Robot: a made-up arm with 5 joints. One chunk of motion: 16 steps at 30 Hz.
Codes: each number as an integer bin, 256 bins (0 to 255) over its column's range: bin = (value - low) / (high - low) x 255, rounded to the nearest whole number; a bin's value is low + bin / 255 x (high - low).
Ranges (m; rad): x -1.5..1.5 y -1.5..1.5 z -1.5..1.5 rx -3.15..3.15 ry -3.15..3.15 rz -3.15..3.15
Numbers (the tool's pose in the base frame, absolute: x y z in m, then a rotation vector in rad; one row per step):
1: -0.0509 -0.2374 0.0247 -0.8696 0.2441 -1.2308
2: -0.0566 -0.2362 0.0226 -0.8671 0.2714 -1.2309
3: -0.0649 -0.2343 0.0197 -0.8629 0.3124 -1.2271
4: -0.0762 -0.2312 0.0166 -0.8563 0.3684 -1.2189
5: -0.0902 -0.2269 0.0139 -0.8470 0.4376 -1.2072
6: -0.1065 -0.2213 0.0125 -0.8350 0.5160 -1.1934
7: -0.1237 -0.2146 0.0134 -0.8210 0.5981 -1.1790
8: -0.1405 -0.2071 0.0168 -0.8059 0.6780 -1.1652
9: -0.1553 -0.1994 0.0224 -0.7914 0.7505 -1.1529
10: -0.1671 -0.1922 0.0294 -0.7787 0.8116 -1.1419
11: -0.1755 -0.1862 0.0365 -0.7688 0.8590 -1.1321
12: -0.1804 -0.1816 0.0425 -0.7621 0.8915 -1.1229
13: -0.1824 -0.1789 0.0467 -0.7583 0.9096 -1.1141
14: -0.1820 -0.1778 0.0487 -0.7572 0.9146 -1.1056
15: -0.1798 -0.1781 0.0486 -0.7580 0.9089 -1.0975
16: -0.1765 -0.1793 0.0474 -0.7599 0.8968 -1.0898
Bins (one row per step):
1: 123 107 130 92 137 78
2: 123 107 129 92 138 78
3: 122 108 129 93 140 78
4: 121 108 129 93 142 78
5: 120 108 129 93 145 79
6: 118 109 129 94 148 79
7: 117 109 129 94 152 80
8: 116 110 129 95 155 80
9: 114 111 129 95 158 81
10: 113 111 130 96 160 81
11: 113 112 131 96 162 82
12: 112 112 131 97 164 82
13: 112 112 131 97 164 82
14: 112 112 132 97 165 83
15: 112 112 132 97 164 83
16: 112 112 132 97 164 83

